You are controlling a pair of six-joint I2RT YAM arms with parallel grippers.
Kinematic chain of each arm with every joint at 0, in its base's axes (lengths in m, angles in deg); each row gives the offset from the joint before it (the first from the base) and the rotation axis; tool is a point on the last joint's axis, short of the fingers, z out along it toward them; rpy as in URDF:
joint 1: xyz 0 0 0.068 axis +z
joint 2: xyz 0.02 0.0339 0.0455 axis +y
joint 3: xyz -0.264 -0.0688 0 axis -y
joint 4: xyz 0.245 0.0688 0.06 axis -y
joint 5: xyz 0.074 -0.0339 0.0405 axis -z
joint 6: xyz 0.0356 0 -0.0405 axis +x
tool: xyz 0 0 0 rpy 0 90 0
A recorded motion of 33 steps. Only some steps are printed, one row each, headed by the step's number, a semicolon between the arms.
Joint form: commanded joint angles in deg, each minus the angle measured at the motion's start. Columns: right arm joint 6, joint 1, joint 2, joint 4, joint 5, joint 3; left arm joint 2, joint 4, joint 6, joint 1, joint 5, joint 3.
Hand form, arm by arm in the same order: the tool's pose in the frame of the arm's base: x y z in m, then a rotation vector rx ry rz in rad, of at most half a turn. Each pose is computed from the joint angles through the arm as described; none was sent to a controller.
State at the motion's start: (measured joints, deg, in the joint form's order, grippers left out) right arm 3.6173 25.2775 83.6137 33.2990 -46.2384 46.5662; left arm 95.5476 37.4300 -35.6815 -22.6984 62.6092 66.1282
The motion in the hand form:
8: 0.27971 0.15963 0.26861 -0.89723 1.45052 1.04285; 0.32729 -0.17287 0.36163 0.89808 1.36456 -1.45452
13: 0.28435 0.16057 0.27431 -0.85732 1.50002 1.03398; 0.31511 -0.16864 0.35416 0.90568 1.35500 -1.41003
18: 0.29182 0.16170 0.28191 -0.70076 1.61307 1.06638; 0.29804 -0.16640 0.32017 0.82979 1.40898 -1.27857
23: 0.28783 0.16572 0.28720 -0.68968 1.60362 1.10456; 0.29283 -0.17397 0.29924 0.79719 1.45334 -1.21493
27: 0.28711 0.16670 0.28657 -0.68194 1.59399 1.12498; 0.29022 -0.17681 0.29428 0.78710 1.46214 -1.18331
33: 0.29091 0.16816 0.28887 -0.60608 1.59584 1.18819; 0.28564 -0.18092 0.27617 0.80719 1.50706 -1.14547
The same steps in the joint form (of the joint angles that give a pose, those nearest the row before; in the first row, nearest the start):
8: 1.94 -0.09 0.31 2.12 0.65 -0.54; -3.02 -0.24 3.94 -0.29 -0.89 3.84
13: 2.87 -0.14 0.36 -1.60 2.63 1.62; -5.84 -0.34 7.29 -0.48 -2.09 -0.29
18: 10.23 -0.13 0.75 -5.25 7.32 4.39; -9.35 -0.37 14.09 -1.76 -10.57 -9.59
23: 12.50 0.79 0.15 -4.55 7.23 4.52; -9.07 -0.22 17.20 -3.65 -15.89 -12.97
27: 13.82 0.97 0.32 -2.85 6.95 4.06; -9.19 -0.26 18.52 -4.45 -18.15 -13.93
33: 19.72 0.95 1.37 0.58 7.45 4.39; -8.77 -1.56 21.79 -5.56 -19.94 -16.25

